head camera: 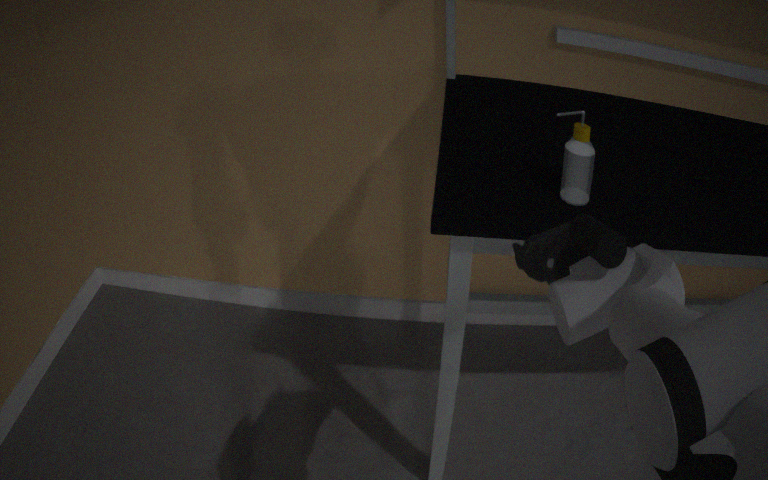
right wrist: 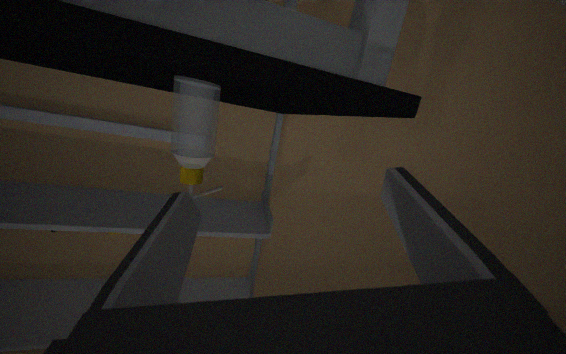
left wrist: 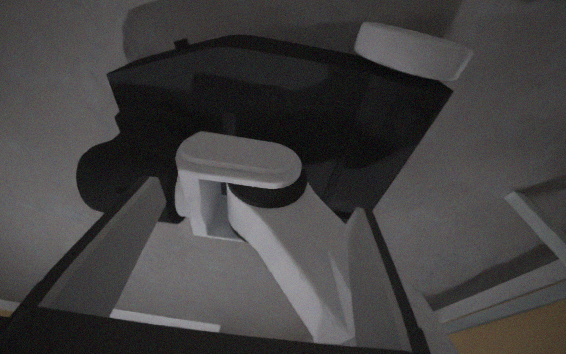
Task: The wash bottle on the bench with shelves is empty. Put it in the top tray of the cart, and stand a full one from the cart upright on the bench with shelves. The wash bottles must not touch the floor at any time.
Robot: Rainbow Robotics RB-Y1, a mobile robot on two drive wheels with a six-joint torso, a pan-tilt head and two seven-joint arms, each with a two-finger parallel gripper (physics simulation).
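Places are measured from the robot's base along level axes (x ahead, y left, z up), in metres.
Pixels of known places: left gripper, fingertip midpoint: (left wrist: 258, 204); right gripper, fingertip midpoint: (head camera: 550, 236) (right wrist: 286, 193).
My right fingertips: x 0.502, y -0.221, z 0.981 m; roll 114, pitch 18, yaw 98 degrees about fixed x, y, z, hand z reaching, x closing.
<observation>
Behind a point stands the place of what it marks.
A translucent wash bottle (head camera: 577, 172) {x 0.693, y -0.320, z 0.980 m} (right wrist: 196, 120) {x 0.692, y -0.322, z 0.964 m} with a yellow cap and thin bent spout stands upright on the black top of the bench with shelves (head camera: 679, 175) (right wrist: 325, 95) {x 0.627, y -0.178, z 0.912 m}. It appears empty. The right wrist view shows it upside down, beyond the left-hand finger in the picture. My right gripper (right wrist: 286, 193) {x 0.502, y -0.221, z 0.981 m} is open, with nothing between its fingers. In the head view, the right arm (head camera: 651, 305) {x 0.153, y -0.206, z 1.157 m} reaches in at the bench's front edge, below the bottle; its fingertips cannot be made out there. My left gripper (left wrist: 258, 204) {x -0.229, y 0.227, z 0.492 m} is open and empty, away from the bottle. The cart does not show.
Bench shelves (right wrist: 100, 206) and a pale rail (head camera: 651, 53) {x 1.282, y -0.761, z 1.084 m} (right wrist: 90, 123) {x 1.271, y -0.860, z 1.081 m} are by the wall. A bench leg (head camera: 453, 339) {x 0.665, y -0.114, z 0.633 m} stands below the top's left end. The robot's dark base (left wrist: 275, 105) {x -0.233, y 0.138, z 0.169 m} and a white body part (left wrist: 285, 220) {x -0.191, y 0.051, z 0.370 m} lie behind the left fingers. Grey floor (head camera: 169, 367) {x 1.111, y 0.812, z 0.000 m} meets the wall.
</observation>
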